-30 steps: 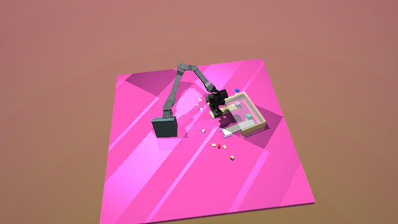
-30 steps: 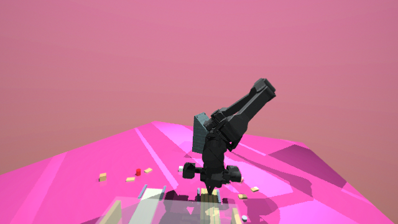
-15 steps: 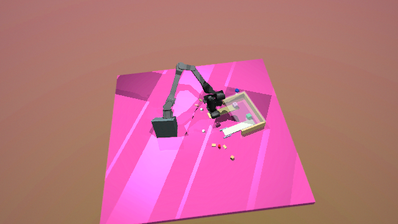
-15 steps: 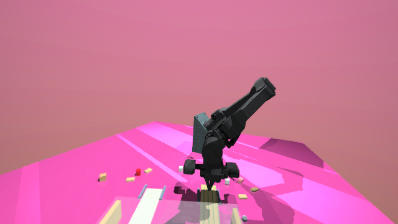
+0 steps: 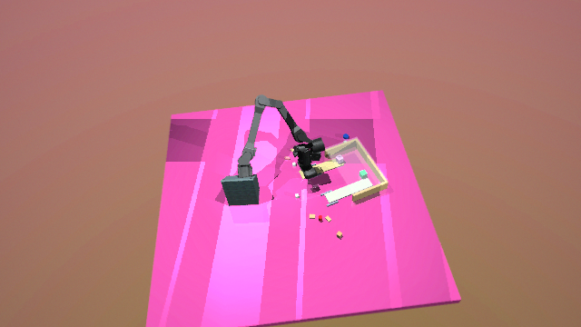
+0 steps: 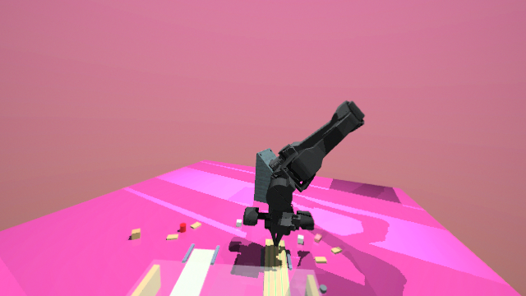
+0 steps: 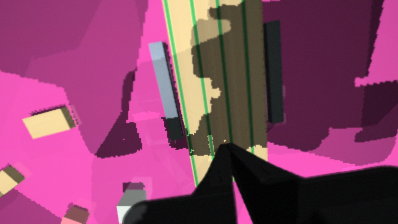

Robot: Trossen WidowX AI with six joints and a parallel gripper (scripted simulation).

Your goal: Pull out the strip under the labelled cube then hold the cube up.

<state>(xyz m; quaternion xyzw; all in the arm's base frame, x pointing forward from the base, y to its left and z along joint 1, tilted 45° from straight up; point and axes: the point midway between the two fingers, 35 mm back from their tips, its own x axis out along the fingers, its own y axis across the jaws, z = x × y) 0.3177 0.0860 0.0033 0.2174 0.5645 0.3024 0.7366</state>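
Now: gripper tip 120 mm to the right of the grey ball and 100 mm short of it. From my gripper tip the other things lie so: white strip: 190 mm ahead, 150 mm to the right; blue ball: 270 mm ahead, 200 mm to the left.
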